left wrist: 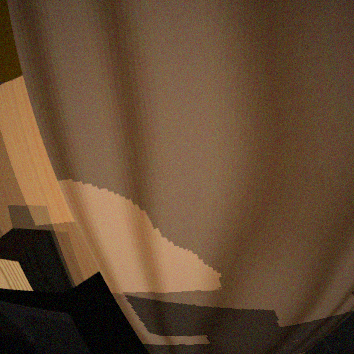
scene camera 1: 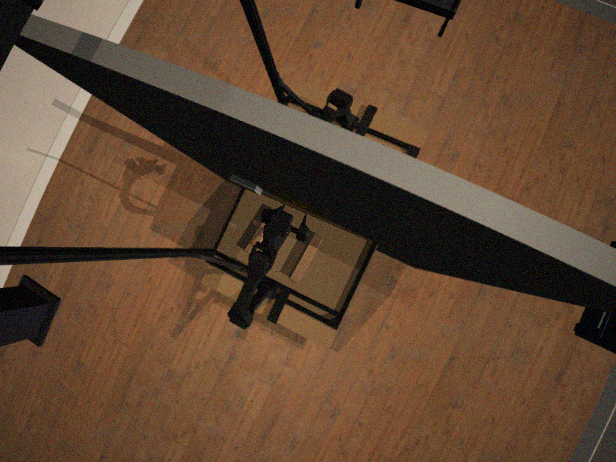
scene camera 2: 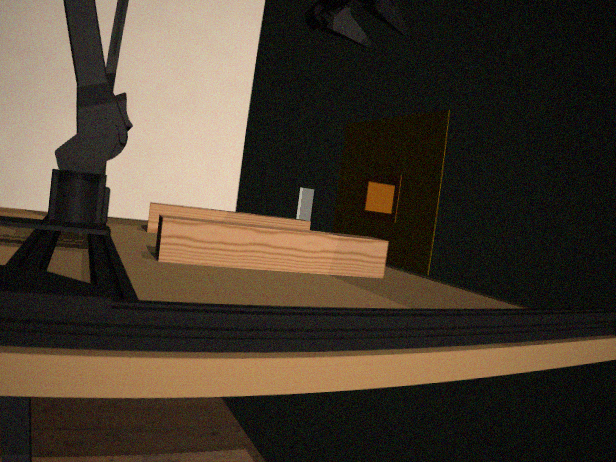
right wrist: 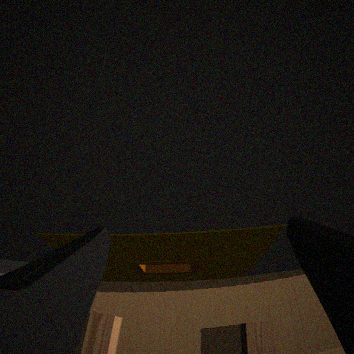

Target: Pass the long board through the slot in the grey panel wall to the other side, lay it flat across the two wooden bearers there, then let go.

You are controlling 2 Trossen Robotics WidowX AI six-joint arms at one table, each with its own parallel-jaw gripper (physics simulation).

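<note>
The long board (left wrist: 218, 133) fills the left wrist view, brown and in shade. My left gripper is shut on it; its fingers are hidden behind the board. The board's orange end (scene camera 2: 379, 197) (right wrist: 165, 268) shows in the slot of the dark yellow panel (scene camera 2: 418, 156) (right wrist: 218, 249), which is set in the grey wall (scene camera 1: 352, 151) (scene camera 2: 334, 101) (right wrist: 175, 105). Two wooden bearers (scene camera 2: 269, 252) (scene camera 2: 224, 214) lie side by side on the table on this side. My right gripper (scene camera 1: 290, 225) (scene camera 2: 352, 18) (right wrist: 199, 232) is open and empty. It hangs above the bearers and faces the slot.
The table top (scene camera 2: 260, 286) (right wrist: 211, 305) carries the bearers and has a black frame rail (scene camera 2: 306, 321) at its near edge. A small grey post (scene camera 2: 304, 203) stands by the wall behind the bearers. The right arm's column (scene camera 2: 95, 137) rises at the left.
</note>
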